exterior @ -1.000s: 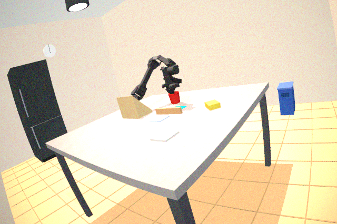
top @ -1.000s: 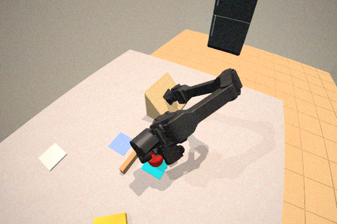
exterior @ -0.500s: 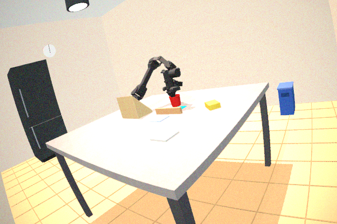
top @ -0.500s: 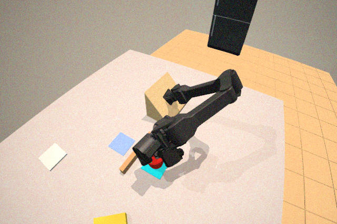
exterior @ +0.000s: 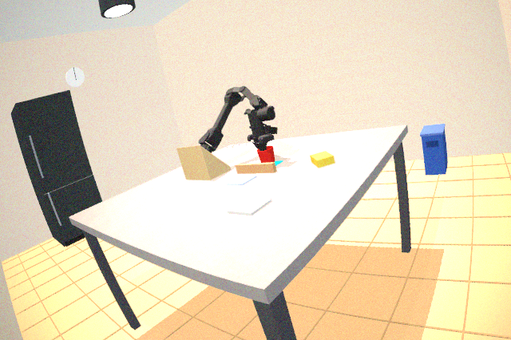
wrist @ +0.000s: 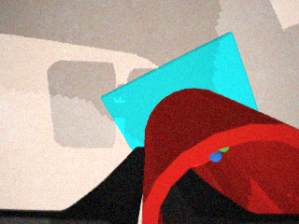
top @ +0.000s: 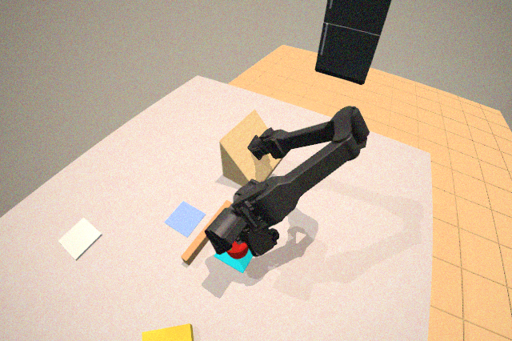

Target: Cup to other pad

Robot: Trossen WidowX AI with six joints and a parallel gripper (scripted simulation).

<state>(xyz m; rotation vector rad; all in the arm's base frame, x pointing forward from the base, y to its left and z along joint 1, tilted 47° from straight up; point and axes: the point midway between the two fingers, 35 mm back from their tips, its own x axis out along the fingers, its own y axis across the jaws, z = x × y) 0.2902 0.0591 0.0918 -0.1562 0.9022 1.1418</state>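
My gripper tip is now 3 cm short of the red cup and 2 cm to the left of it. From my gripper tip the other things lie so: green marble (4 cm ahead, 3 cm to the right, 2 cm below); then cyan pad (5 cm below, 3 cm ahead, 2 cm to the right); then blue marble (4 cm to the right, 3 cm ahead, 2 cm below).
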